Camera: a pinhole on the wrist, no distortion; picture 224 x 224 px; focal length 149.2 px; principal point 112.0 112.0 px. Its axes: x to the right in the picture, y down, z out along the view. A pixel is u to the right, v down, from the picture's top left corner.
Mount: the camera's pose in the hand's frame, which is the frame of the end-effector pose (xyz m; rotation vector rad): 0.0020 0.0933 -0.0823 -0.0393 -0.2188 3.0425
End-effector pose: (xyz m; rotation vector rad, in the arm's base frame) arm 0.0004 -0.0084 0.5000 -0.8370 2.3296 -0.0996
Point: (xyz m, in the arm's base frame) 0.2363 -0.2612 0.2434
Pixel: 45.6 207.6
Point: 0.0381 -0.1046 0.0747
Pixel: 12.1 107.3
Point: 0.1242 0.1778 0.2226
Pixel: 123.0 66.8
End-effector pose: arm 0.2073 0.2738 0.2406 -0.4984 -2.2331 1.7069
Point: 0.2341 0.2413 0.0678
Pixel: 163.9 18.1
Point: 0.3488 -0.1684 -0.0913
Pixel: 215.0 57.4
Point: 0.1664 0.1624 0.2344
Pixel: 111.5 174.4
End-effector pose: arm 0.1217 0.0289 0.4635 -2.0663 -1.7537 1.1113
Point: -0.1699 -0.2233 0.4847
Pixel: 196.2 202.7
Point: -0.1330 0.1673 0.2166
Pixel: 18.9 149.4
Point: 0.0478 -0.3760 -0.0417
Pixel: 159.9 24.9
